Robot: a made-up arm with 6 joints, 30 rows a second.
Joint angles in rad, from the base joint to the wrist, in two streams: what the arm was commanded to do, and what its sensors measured. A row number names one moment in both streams.
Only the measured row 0 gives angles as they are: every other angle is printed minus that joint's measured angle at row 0.
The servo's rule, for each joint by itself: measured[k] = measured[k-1] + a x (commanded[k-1-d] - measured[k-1]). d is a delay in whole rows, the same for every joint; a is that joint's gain. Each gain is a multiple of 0.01, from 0.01 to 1. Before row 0 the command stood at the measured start. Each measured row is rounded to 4 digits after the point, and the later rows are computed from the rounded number. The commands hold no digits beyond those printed.
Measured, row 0:
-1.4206 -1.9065 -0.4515 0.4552 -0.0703 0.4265
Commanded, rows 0 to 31:
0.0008 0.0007 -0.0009 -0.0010 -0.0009 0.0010
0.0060 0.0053 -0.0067 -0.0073 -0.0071 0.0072
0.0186 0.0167 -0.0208 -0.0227 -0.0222 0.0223
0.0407 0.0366 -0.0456 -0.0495 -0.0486 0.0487
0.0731 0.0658 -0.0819 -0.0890 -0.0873 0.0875
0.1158 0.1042 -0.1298 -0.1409 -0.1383 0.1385
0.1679 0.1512 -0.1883 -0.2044 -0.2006 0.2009
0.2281 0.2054 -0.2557 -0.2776 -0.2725 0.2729
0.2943 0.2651 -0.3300 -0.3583 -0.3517 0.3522
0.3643 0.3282 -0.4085 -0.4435 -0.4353 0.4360
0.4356 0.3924 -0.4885 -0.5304 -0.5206 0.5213
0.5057 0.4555 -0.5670 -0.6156 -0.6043 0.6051
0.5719 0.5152 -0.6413 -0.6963 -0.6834 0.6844
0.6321 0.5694 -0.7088 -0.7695 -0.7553 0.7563
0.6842 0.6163 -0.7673 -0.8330 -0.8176 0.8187
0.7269 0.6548 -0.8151 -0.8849 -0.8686 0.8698
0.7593 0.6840 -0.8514 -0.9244 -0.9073 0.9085
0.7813 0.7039 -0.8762 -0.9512 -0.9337 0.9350
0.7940 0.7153 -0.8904 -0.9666 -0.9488 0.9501
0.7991 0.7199 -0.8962 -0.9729 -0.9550 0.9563
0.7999 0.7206 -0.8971 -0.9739 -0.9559 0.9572
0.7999 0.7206 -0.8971 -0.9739 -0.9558 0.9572
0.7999 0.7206 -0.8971 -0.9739 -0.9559 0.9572
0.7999 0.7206 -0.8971 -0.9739 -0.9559 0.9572
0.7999 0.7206 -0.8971 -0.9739 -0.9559 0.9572
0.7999 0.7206 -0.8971 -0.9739 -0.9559 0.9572
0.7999 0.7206 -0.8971 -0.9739 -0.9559 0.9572
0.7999 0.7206 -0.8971 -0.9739 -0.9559 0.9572
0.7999 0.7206 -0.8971 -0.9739 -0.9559 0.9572
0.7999 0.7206 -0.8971 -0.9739 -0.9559 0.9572
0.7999 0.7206 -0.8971 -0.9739 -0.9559 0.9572
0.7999 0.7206 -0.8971 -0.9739 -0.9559 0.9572
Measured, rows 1 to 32:
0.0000 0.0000 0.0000 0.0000 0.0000 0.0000
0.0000 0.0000 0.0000 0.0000 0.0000 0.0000
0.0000 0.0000 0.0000 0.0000 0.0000 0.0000
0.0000 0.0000 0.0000 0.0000 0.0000 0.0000
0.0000 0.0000 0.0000 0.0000 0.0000 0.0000
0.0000 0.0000 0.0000 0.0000 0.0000 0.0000
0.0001 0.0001 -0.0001 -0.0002 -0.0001 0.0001
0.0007 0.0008 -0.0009 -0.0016 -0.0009 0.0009
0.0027 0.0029 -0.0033 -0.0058 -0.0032 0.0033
0.0069 0.0073 -0.0084 -0.0145 -0.0082 0.0083
0.0142 0.0149 -0.0172 -0.0294 -0.0169 0.0170
0.0254 0.0265 -0.0307 -0.0517 -0.0303 0.0304
0.0411 0.0427 -0.0496 -0.0822 -0.0490 0.0492
0.0617 0.0639 -0.0743 -0.1213 -0.0736 0.0738
0.0873 0.0901 -0.1050 -0.1687 -0.1042 0.1044
0.1178 0.1211 -0.1414 -0.2237 -0.1406 0.1409
0.1528 0.1564 -0.1831 -0.2850 -0.1824 0.1827
0.1916 0.1953 -0.2292 -0.3511 -0.2288 0.2292
0.2334 0.2369 -0.2787 -0.4201 -0.2788 0.2793
0.2773 0.2801 -0.3303 -0.4900 -0.3312 0.3318
0.3221 0.3238 -0.3827 -0.5586 -0.3847 0.3854
0.3666 0.3668 -0.4346 -0.6239 -0.4379 0.4387
0.4098 0.4080 -0.4846 -0.6840 -0.4895 0.4904
0.4507 0.4465 -0.5316 -0.7374 -0.5384 0.5393
0.4885 0.4814 -0.5747 -0.7832 -0.5835 0.5845
0.5227 0.5124 -0.6133 -0.8211 -0.6244 0.6254
0.5532 0.5395 -0.6474 -0.8517 -0.6609 0.6619
0.5803 0.5630 -0.6774 -0.8761 -0.6933 0.6944
0.6045 0.5835 -0.7038 -0.8957 -0.7222 0.7233
0.6260 0.6013 -0.7270 -0.9113 -0.7479 0.7490
0.6451 0.6168 -0.7474 -0.9238 -0.7708 0.7719
0.6621 0.6303 -0.7654 -0.9338 -0.7912 0.7923
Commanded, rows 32 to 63:
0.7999 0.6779 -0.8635 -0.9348 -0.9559 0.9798
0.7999 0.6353 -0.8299 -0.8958 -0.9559 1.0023
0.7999 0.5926 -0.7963 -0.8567 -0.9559 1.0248
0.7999 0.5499 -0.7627 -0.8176 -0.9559 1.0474
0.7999 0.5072 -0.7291 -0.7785 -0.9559 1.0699
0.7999 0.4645 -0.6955 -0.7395 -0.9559 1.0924
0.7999 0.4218 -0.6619 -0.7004 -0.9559 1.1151
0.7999 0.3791 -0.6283 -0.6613 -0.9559 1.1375
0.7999 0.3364 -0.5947 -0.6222 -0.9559 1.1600
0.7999 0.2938 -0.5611 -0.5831 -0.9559 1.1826
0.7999 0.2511 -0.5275 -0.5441 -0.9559 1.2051
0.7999 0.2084 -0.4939 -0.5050 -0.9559 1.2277
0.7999 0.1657 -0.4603 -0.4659 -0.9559 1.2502
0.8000 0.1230 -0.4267 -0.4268 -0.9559 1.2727
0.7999 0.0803 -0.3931 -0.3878 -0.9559 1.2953
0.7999 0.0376 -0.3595 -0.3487 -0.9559 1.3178
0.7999 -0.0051 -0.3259 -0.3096 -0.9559 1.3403
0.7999 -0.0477 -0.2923 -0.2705 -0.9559 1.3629
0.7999 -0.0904 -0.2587 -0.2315 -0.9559 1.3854
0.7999 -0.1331 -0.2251 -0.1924 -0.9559 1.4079
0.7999 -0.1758 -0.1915 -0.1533 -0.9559 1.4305
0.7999 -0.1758 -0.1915 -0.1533 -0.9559 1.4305
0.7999 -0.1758 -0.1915 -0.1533 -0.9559 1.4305
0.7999 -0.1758 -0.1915 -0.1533 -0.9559 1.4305
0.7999 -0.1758 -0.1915 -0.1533 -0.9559 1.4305
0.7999 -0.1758 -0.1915 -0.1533 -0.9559 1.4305
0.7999 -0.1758 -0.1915 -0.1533 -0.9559 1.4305
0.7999 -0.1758 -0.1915 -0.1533 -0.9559 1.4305
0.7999 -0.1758 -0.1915 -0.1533 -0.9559 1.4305
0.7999 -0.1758 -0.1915 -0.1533 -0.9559 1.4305
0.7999 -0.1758 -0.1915 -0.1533 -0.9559 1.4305
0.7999 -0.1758 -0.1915 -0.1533 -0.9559 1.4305
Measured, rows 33 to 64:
0.6773 0.6420 -0.7812 -0.9418 -0.8093 0.8104
0.6908 0.6522 -0.7951 -0.9482 -0.8254 0.8265
0.7028 0.6611 -0.8073 -0.9533 -0.8398 0.8409
0.7135 0.6688 -0.8181 -0.9574 -0.8526 0.8537
0.7230 0.6755 -0.8276 -0.9607 -0.8640 0.8651
0.7315 0.6814 -0.8359 -0.9633 -0.8741 0.8752
0.7390 0.6809 -0.8392 -0.9576 -0.8831 0.8867
0.7457 0.6750 -0.8381 -0.9452 -0.8911 0.8994
0.7517 0.6643 -0.8331 -0.9275 -0.8982 0.9132
0.7570 0.6494 -0.8247 -0.9055 -0.9045 0.9280
0.7617 0.6309 -0.8132 -0.8801 -0.9102 0.9436
0.7659 0.6093 -0.7991 -0.8520 -0.9152 0.9600
0.7696 0.5849 -0.7826 -0.8217 -0.9197 0.9771
0.7729 0.5581 -0.7641 -0.7896 -0.9237 0.9947
0.7759 0.5293 -0.7438 -0.7561 -0.9272 1.0129
0.7785 0.4987 -0.7219 -0.7215 -0.9304 1.0316
0.7809 0.4665 -0.6986 -0.6860 -0.9332 1.0507
0.7830 0.4329 -0.6740 -0.6498 -0.9357 1.0702
0.7849 0.3982 -0.6484 -0.6130 -0.9379 1.0900
0.7866 0.3624 -0.6218 -0.5758 -0.9399 1.1101
0.7881 0.3257 -0.5944 -0.5382 -0.9417 1.1305
0.7894 0.2882 -0.5662 -0.5003 -0.9433 1.1511
0.7906 0.2501 -0.5374 -0.4622 -0.9447 1.1719
0.7916 0.2114 -0.5080 -0.4239 -0.9459 1.1929
0.7925 0.1722 -0.4781 -0.3854 -0.9470 1.2141
0.7933 0.1325 -0.4477 -0.3468 -0.9480 1.2354
0.7940 0.0924 -0.4170 -0.3081 -0.9489 1.2569
0.7946 0.0575 -0.3899 -0.2771 -0.9497 1.2760
0.7952 0.0272 -0.3661 -0.2523 -0.9504 1.2930
0.7957 0.0008 -0.3451 -0.2325 -0.9510 1.3081
0.7962 -0.0222 -0.3267 -0.2167 -0.9515 1.3216
0.7966 -0.0422 -0.3105 -0.2040 -0.9520 1.3336

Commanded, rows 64 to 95:
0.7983 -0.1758 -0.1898 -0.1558 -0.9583 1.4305
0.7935 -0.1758 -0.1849 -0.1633 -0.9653 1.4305
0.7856 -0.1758 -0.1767 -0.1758 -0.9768 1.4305
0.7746 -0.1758 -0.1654 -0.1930 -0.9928 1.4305
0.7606 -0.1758 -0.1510 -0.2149 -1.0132 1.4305
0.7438 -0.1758 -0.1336 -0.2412 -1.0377 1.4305
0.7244 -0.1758 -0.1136 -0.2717 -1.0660 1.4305
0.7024 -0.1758 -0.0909 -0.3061 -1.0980 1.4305
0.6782 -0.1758 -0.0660 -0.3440 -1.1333 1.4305
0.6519 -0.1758 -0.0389 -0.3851 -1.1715 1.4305
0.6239 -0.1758 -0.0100 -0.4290 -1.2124 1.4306
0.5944 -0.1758 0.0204 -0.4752 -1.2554 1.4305
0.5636 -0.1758 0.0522 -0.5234 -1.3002 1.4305
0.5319 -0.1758 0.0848 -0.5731 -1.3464 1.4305
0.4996 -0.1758 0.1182 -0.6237 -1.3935 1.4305
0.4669 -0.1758 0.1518 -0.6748 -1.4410 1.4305
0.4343 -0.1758 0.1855 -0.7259 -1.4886 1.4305
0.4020 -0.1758 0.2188 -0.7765 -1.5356 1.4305
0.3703 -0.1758 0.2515 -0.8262 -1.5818 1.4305
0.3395 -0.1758 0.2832 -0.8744 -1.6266 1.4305
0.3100 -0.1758 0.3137 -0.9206 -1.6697 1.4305
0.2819 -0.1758 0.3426 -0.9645 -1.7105 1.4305
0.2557 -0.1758 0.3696 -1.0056 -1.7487 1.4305
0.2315 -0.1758 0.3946 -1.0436 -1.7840 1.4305
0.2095 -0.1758 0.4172 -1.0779 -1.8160 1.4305
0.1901 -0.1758 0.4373 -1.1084 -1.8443 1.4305
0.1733 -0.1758 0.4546 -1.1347 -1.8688 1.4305
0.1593 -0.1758 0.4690 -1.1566 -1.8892 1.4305
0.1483 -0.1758 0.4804 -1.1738 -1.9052 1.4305
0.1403 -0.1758 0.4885 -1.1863 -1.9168 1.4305
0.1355 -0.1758 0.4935 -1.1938 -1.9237 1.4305
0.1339 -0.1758 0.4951 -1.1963 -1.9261 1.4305
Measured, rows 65 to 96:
0.7970 -0.0596 -0.2962 -0.1939 -0.9524 1.3443
0.7973 -0.0747 -0.2836 -0.1858 -0.9528 1.3538
0.7976 -0.0878 -0.2725 -0.1793 -0.9531 1.3622
0.7979 -0.0992 -0.2628 -0.1741 -0.9534 1.3697
0.7981 -0.1092 -0.2542 -0.1699 -0.9537 1.3764
0.7983 -0.1179 -0.2467 -0.1666 -0.9539 1.3824
0.7983 -0.1254 -0.2399 -0.1644 -0.9544 1.3877
0.7978 -0.1320 -0.2333 -0.1642 -0.9556 1.3924
0.7965 -0.1377 -0.2265 -0.1665 -0.9579 1.3966
0.7941 -0.1427 -0.2192 -0.1718 -0.9617 1.4003
0.7904 -0.1470 -0.2110 -0.1804 -0.9674 1.4036
0.7853 -0.1507 -0.2017 -0.1926 -0.9751 1.4066
0.7786 -0.1540 -0.1911 -0.2084 -0.9851 1.4092
0.7702 -0.1568 -0.1791 -0.2279 -0.9975 1.4115
0.7601 -0.1593 -0.1655 -0.2511 -1.0124 1.4136
0.7482 -0.1614 -0.1503 -0.2779 -1.0299 1.4155
0.7345 -0.1633 -0.1335 -0.3081 -1.0500 1.4172
0.7191 -0.1649 -0.1150 -0.3415 -1.0726 1.4187
0.7020 -0.1663 -0.0949 -0.3779 -1.0976 1.4200
0.6833 -0.1675 -0.0733 -0.4169 -1.1250 1.4212
0.6631 -0.1686 -0.0503 -0.4583 -1.1545 1.4222
0.6415 -0.1695 -0.0260 -0.5016 -1.1860 1.4231
0.6187 -0.1703 -0.0006 -0.5465 -1.2193 1.4239
0.5949 -0.1710 0.0257 -0.5925 -1.2541 1.4246
0.5702 -0.1716 0.0528 -0.6392 -1.2901 1.4252
0.5448 -0.1721 0.0804 -0.6862 -1.3271 1.4258
0.5190 -0.1726 0.1084 -0.7331 -1.3648 1.4263
0.4929 -0.1730 0.1365 -0.7794 -1.4028 1.4268
0.4668 -0.1734 0.1645 -0.8246 -1.4408 1.4272
0.4409 -0.1737 0.1921 -0.8684 -1.4786 1.4276
0.4154 -0.1740 0.2191 -0.9103 -1.5157 1.4279
0.3906 -0.1742 0.2453 -0.9499 -1.5518 1.4282

